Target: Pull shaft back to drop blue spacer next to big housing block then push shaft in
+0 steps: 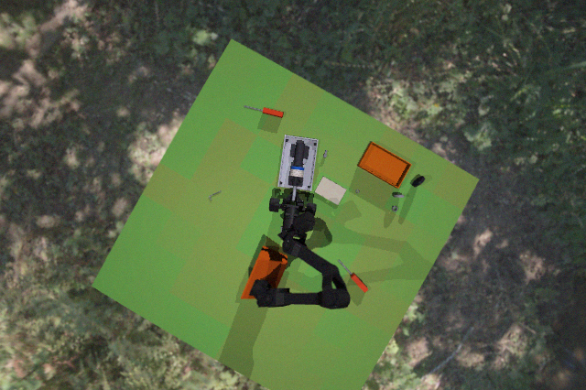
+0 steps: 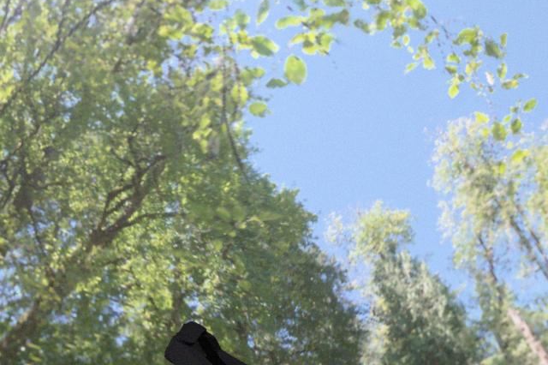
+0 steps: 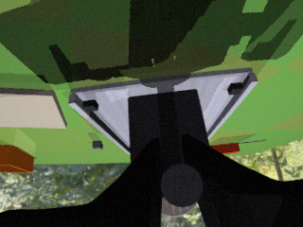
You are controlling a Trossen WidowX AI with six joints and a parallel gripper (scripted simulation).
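Now: gripper tip 5 cm short of the grey shaft, 1 cm to the right of it and 2 cm below it. Also, from my gripper tip: beige plate (7 cm ahead, 15 cm to the right, 5 cm below); then orange tray (27 cm ahead, 32 cm to the right, 5 cm below); then blue spacer (10 cm ahead, 3 cm to the left, 2 cm above).
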